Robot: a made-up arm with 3 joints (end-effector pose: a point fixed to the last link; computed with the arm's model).
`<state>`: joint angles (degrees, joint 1 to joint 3).
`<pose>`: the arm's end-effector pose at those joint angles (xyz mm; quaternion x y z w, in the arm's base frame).
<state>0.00 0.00 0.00</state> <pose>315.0 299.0 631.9 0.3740 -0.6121 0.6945 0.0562</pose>
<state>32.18 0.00 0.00</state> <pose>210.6 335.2 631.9 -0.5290 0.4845 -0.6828 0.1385</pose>
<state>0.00 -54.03 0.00</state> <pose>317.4 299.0 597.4 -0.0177 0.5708 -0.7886 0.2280</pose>
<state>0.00 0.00 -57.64</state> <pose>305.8 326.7 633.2 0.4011 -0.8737 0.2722 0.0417</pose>
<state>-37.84 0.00 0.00</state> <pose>390.8 194.2 631.9 0.1553 -0.7003 0.6387 0.2783</pose>
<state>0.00 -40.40 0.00</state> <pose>313.7 299.0 605.7 -0.1112 0.5938 -0.7809 0.1586</pose>
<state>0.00 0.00 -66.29</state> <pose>305.1 330.4 635.8 0.3964 -0.8952 0.2000 0.0385</pose>
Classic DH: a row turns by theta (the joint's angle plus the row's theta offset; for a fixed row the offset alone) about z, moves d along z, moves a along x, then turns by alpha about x. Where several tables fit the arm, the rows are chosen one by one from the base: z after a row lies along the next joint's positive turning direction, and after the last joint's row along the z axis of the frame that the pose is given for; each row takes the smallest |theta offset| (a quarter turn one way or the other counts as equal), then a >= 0, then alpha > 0; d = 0 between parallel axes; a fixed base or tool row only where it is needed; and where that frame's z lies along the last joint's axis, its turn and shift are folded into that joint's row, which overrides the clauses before.
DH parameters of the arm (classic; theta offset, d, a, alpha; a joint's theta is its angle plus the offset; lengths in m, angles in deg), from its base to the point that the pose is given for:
base (fixed): 34.22 0 0.2419 0
joint 1: -34.22 0.617 0.15 -90
joint 2: -78.02 0.1915 0.0336 108.53
joint 3: 3.77 0.0464 -0.0272 98.06
tool (fixed): 65.18 0.0136 0 0

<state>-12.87 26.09 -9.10</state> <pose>356.9 271.5 645.0 0.4442 -0.6903 0.5075 0.2621</pose>
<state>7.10 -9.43 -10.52</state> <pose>289.7 316.2 623.7 -0.3747 0.6539 -0.6559 0.0418</pose>
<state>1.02 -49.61 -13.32</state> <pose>313.0 307.1 596.5 -0.1036 0.6473 -0.7138 0.2465</pose>
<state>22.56 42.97 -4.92</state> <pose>259.6 339.6 651.7 0.6982 -0.4488 0.5253 0.1874</pose>
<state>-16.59 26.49 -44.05</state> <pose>365.5 279.0 647.9 0.3606 -0.8582 0.2426 0.2730</pose>
